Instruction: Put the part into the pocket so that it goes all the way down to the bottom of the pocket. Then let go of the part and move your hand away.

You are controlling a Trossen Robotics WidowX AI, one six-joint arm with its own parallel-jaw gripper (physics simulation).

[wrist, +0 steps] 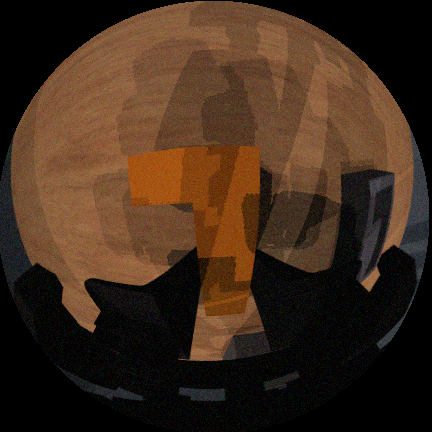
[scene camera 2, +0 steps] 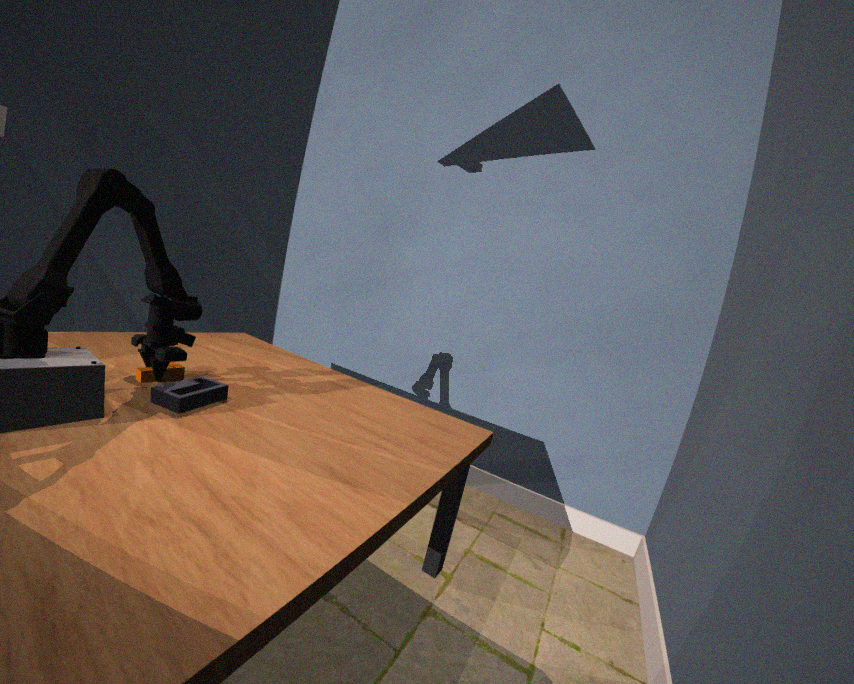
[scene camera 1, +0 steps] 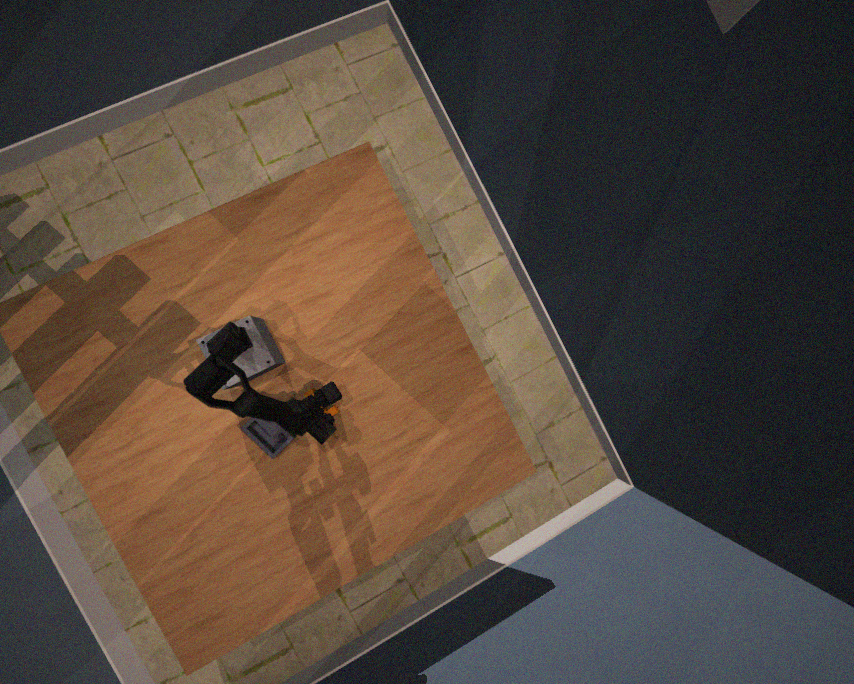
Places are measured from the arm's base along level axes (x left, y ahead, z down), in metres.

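Pixels of known places: gripper, fingertip midpoint: (wrist: 221,249) (scene camera 2: 155,378) (scene camera 1: 316,401); arm's base at its link origin: (scene camera 2: 20,354) (scene camera 1: 237,341).
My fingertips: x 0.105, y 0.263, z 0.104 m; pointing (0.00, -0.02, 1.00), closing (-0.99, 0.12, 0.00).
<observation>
Ahead of a thing's pixels: the offset from my fingertips to its top centre. Level surfaces: height alone.
The orange L-shaped part @[dx +0.017, dy +0.011, dz -0.030 m] (scene camera 1: 331,411) (scene camera 2: 173,371) (wrist: 225,200) is on or close above the table, with its short arm pointing left in the wrist view. My gripper (scene camera 1: 322,410) (scene camera 2: 159,374) (wrist: 221,249) points down and is shut on the long arm of the part, with one black finger on each side. The dark grey block with the pocket @[dx -0.169, dy +0.026, dz -0.036 m] (scene camera 1: 276,450) (scene camera 2: 213,389) (wrist: 365,250) lies on the table beside the part, to the right in the wrist view. The part is outside the pocket. The pocket's floor is hard to see.
The grey base box (scene camera 1: 267,349) (scene camera 2: 57,391) (wrist: 250,345) of the arm stands near the part and the block. The wooden table @[dz +0.000 m] (scene camera 1: 320,249) (scene camera 2: 249,484) carries them all, and shadows of the arm fall across it. A table edge lies at the right in scene camera 2.
</observation>
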